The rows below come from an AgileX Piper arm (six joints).
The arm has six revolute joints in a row. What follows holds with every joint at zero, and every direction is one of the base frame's. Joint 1 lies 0.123 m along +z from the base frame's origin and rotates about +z. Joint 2 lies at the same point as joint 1 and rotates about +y. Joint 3 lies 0.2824 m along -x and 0.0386 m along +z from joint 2 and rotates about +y. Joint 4 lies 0.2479 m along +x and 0.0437 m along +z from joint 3 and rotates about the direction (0.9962, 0, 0.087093). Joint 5 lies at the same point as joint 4 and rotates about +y. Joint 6 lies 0.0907 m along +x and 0.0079 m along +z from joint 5 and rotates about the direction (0.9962, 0, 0.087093). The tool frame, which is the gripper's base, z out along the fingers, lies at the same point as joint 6; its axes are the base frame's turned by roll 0, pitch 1.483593 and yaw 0 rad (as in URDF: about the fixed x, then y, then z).
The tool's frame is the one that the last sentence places.
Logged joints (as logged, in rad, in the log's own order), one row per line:
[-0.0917, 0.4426, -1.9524, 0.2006, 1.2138, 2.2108]
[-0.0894, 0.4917, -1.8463, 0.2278, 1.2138, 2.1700]
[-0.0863, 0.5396, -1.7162, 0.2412, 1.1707, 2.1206]
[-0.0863, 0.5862, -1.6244, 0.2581, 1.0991, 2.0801]
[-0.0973, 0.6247, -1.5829, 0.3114, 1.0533, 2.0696]
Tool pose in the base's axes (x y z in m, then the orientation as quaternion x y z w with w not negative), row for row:
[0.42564, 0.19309, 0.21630, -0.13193, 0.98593, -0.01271, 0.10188]
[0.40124, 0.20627, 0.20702, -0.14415, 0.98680, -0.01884, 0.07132]
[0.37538, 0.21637, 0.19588, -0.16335, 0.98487, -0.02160, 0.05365]
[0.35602, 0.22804, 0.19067, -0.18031, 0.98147, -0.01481, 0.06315]
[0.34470, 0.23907, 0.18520, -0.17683, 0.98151, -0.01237, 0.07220]
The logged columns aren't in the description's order. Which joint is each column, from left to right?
Columns, left to right: joint 4, joint 1, joint 3, joint 6, joint 5, joint 2.
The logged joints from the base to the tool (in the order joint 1, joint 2, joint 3, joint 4, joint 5, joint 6), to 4 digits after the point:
[0.4426, 2.2108, -1.9524, -0.0917, 1.2138, 0.2006]
[0.4917, 2.1700, -1.8463, -0.0894, 1.2138, 0.2278]
[0.5396, 2.1206, -1.7162, -0.0863, 1.1707, 0.2412]
[0.5862, 2.0801, -1.6244, -0.0863, 1.0991, 0.2581]
[0.6247, 2.0696, -1.5829, -0.0973, 1.0533, 0.3114]

